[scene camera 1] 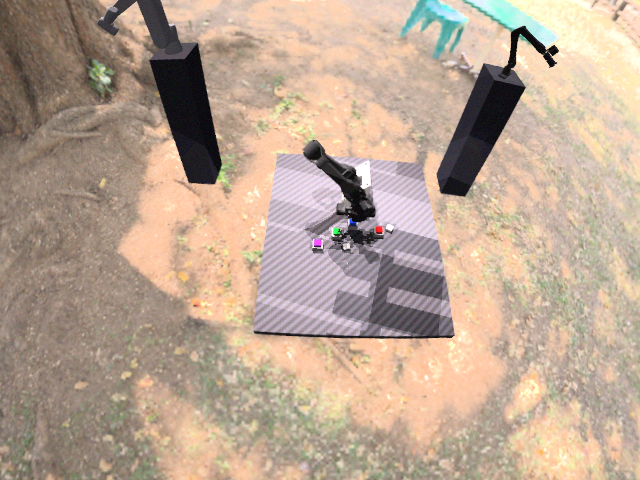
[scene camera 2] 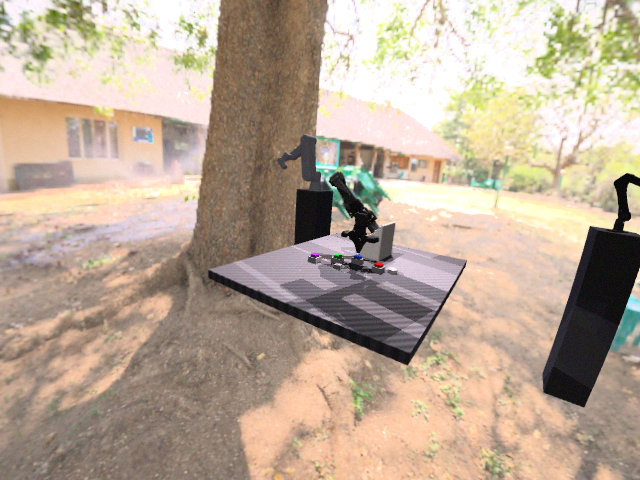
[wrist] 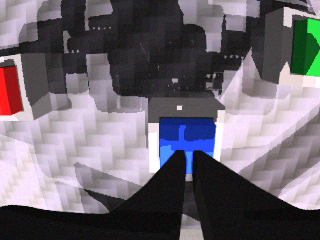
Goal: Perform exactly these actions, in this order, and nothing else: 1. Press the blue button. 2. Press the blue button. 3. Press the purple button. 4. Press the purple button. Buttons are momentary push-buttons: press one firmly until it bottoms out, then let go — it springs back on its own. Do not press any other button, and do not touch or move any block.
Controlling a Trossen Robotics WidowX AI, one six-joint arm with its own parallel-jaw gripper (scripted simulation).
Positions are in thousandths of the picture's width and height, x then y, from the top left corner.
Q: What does my gripper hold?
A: Nothing.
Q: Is my gripper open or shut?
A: Shut.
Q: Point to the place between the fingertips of my gripper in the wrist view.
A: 586, 660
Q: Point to a blue button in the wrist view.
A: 598, 565
